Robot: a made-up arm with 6 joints. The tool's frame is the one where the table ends.
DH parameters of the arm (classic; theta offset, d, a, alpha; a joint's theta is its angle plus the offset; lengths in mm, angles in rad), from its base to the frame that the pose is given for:
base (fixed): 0 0 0 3.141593
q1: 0 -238 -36 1.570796
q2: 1.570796 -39 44 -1.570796
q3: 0 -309 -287 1.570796
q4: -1.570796 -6 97 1.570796
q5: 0.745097 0 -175.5 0
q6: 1.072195 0 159.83 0
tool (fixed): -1.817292 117 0 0
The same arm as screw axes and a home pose.
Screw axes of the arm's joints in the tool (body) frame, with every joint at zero. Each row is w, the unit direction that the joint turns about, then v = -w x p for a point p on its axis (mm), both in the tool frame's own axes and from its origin. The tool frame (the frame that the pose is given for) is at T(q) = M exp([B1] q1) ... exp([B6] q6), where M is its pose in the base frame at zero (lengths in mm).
B1: w 0 0 -1 v -9 -202 0
B2: w 0 1 0 v 360 0 -238
B3: w -1 0 0 v 0 404 -30
B4: w 0 1 0 v 117 0 71
B5: w 0 0 1 v -36 -168 0
B6: w 0 0 1 v -155 -39 0
M: xyz 202 -9 598 (mm) quaternion w x y z 1 0 0 0

